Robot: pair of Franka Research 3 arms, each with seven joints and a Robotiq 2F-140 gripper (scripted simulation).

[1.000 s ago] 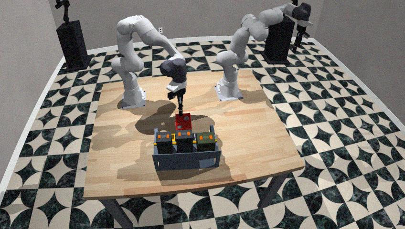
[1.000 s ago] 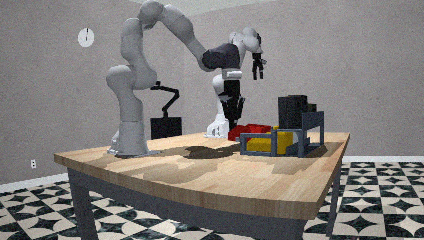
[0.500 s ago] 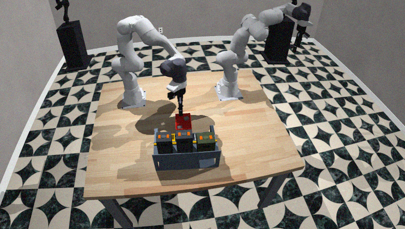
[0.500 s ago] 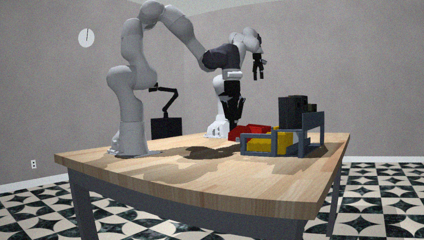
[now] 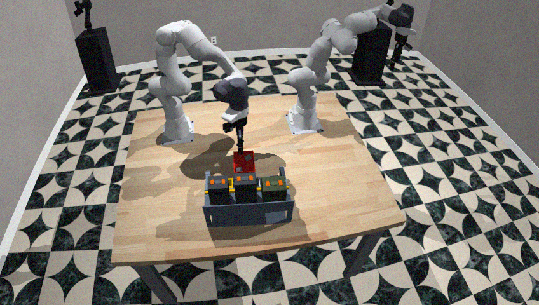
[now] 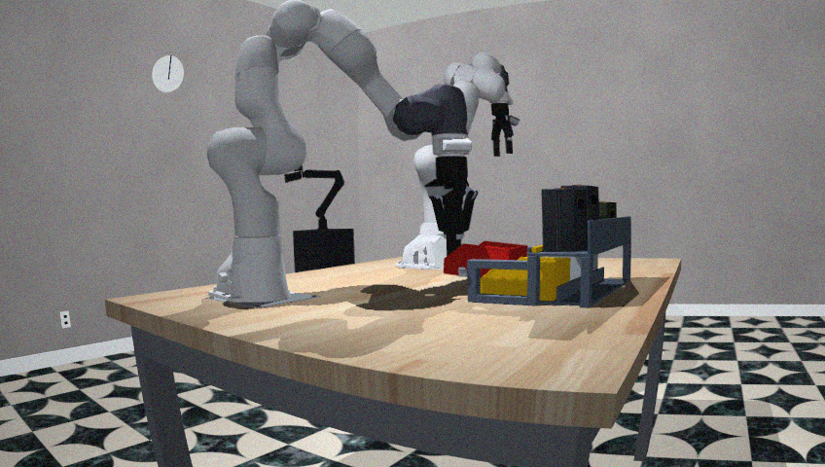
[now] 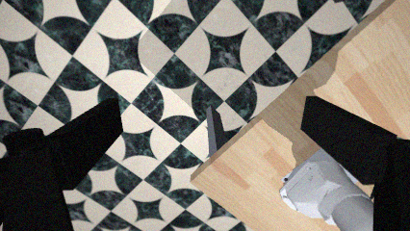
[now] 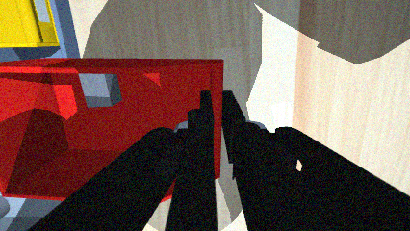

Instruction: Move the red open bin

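Observation:
Right now the red bin is 80 mm ahead of my right hand, 30 mm below it and 10 mm to the left of it. From my right hand the other things lie so: grey bin: 240 mm ahead, 120 mm to the left, 50 mm below; blue-grey shelf: 270 mm ahead, 30 mm below; yellow bin: 230 mm ahead, 110 mm to the right, 50 mm below.

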